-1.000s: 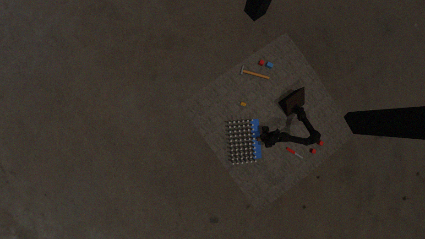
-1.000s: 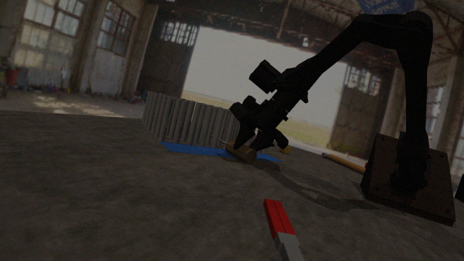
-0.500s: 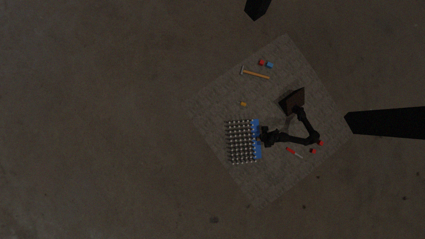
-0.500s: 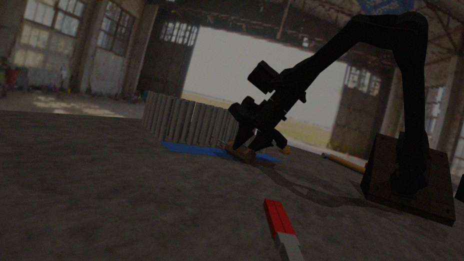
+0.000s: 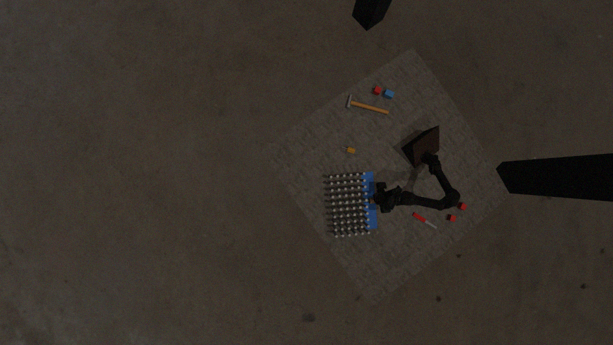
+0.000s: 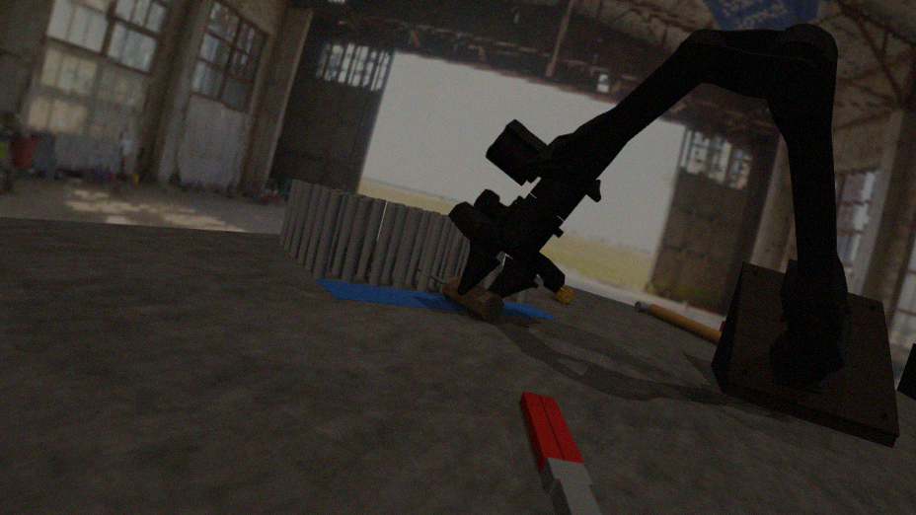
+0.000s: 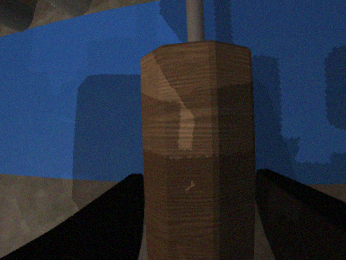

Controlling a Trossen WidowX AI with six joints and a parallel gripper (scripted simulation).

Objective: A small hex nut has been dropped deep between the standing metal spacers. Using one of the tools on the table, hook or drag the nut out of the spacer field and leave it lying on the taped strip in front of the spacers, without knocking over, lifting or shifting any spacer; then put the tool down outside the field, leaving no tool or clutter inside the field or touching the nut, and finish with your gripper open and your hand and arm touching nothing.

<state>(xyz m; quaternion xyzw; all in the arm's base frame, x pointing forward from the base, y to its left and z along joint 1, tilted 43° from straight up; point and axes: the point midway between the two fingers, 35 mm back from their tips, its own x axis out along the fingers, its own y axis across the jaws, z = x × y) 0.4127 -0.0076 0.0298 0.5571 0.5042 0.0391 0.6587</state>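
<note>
Right now my gripper tip is 30 mm short of the blue taped strip, 20 mm to the left of it and 20 mm above it. From my gripper tip the other things lie so: red-handled tool: 340 mm to the left, 180 mm behind, 10 mm below; then hook tool: 90 mm ahead, 60 mm to the right; then small yellow tool: 360 mm to the right, 70 mm behind.
</note>
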